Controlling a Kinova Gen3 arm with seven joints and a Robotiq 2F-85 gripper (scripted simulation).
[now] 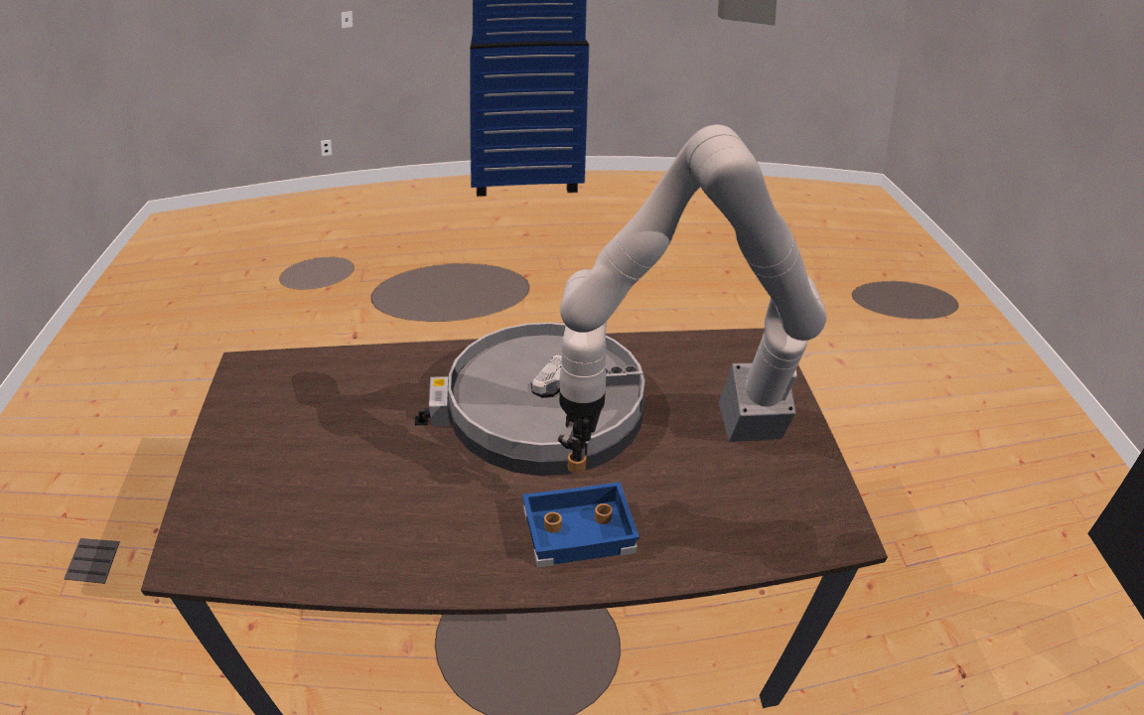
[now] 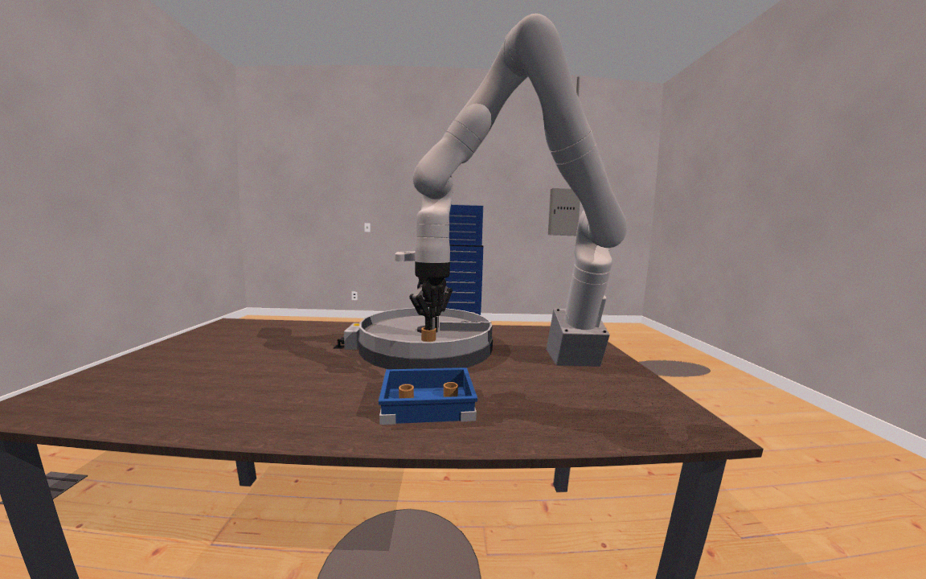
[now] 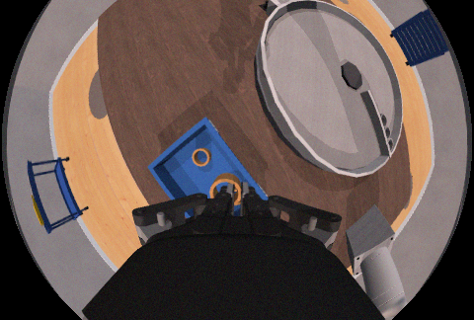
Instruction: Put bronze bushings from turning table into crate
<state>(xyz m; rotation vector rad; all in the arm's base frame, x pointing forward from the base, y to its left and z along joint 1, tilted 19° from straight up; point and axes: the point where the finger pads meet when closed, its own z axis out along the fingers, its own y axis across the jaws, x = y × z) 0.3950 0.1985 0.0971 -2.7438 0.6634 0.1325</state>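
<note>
Right now my hand is 14 cm above the blue crate and 6 cm to the right of it. From my hand the other things lie so: round grey turning table 31 cm to the right, 11 cm below, 7 cm ahead.
</note>
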